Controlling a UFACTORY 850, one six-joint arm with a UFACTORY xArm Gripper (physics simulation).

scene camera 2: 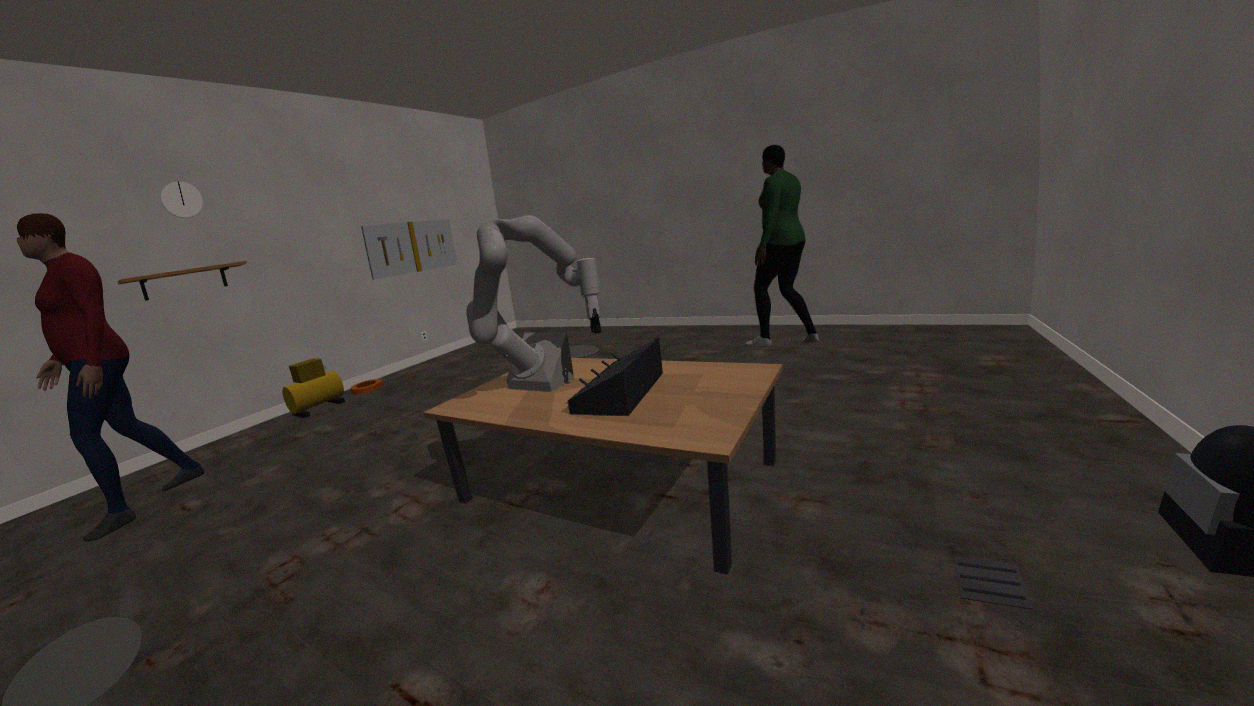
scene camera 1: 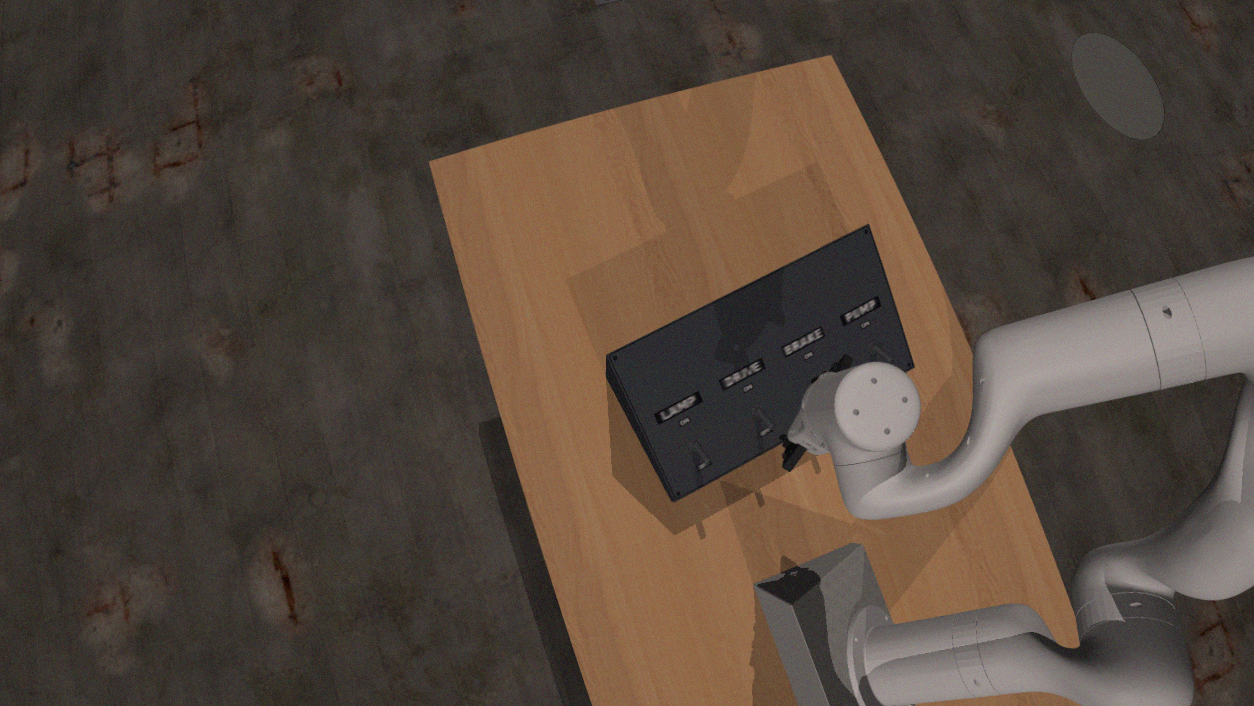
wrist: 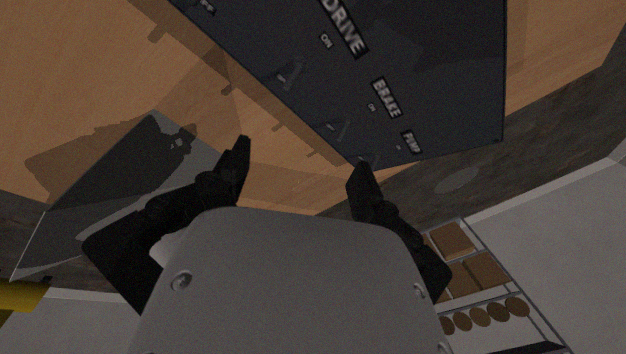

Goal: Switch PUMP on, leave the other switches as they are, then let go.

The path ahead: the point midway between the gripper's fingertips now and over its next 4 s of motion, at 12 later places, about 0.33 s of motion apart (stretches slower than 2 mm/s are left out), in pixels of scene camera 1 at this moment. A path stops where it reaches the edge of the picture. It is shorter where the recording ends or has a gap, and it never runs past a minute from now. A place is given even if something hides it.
The gripper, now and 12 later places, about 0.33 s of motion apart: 805, 413; 801, 421; 803, 428; 818, 422; 818, 424; 811, 428; 813, 429; 821, 424; 831, 409; 833, 403; 832, 404; 832, 403; 846, 416
